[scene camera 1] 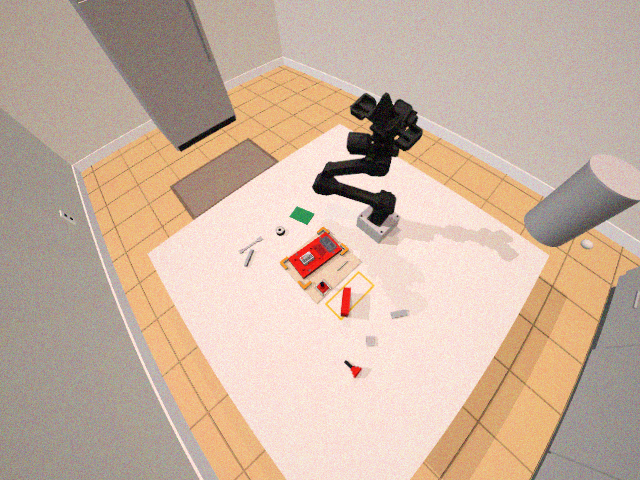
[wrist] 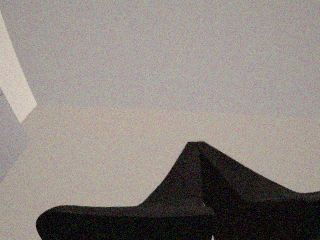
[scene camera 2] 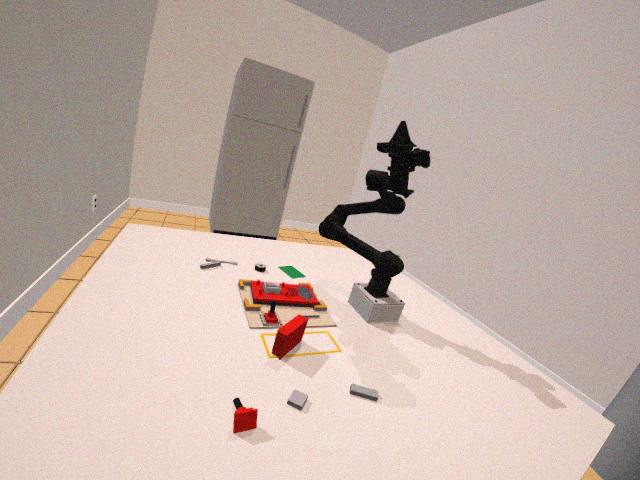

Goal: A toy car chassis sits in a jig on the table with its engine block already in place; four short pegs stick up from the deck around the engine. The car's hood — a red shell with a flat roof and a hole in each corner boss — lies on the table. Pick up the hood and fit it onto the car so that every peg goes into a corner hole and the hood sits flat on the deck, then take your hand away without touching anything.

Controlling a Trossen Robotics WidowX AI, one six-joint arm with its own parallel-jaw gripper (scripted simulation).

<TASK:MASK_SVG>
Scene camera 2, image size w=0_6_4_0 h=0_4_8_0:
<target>my gripper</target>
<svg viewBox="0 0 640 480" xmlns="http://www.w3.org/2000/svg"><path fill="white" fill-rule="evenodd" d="M406 121L401 121L390 142L377 143L378 151L388 153L388 157L391 157L391 166L388 166L387 170L390 170L390 174L394 176L408 176L409 172L415 171L416 166L420 167L421 165L423 168L428 168L431 162L429 151L420 148L413 150L413 147L416 147L416 145L411 141Z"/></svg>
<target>red hood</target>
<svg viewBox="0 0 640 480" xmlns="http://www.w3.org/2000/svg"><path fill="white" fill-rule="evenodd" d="M308 317L305 318L298 315L277 330L277 336L271 353L277 355L279 360L286 356L299 342L302 342Z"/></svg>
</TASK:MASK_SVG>
